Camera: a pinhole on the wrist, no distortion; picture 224 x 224 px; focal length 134.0 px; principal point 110.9 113.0 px. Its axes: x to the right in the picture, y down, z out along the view. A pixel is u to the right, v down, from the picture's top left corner.
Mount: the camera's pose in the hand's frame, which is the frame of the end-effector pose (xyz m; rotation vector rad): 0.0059 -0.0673 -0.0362 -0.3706 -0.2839 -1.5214
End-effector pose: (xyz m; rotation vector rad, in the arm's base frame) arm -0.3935 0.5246 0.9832 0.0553 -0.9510 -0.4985
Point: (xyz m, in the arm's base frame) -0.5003 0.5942 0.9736
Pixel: 83 21
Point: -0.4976 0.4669 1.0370
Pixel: 182 115
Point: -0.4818 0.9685 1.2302
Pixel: 25 96
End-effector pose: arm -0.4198 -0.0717 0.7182 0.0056 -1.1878 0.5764
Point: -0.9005 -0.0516 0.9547
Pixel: 116 127
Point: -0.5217 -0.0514 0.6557
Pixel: 18 37
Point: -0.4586 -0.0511 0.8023
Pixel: 79 180
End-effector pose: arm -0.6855 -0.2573 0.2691 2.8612 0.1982 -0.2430
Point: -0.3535 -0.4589 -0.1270
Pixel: 107 208
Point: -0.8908 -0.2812 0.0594
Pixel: 166 10
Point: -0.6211 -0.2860 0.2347
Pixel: 35 187
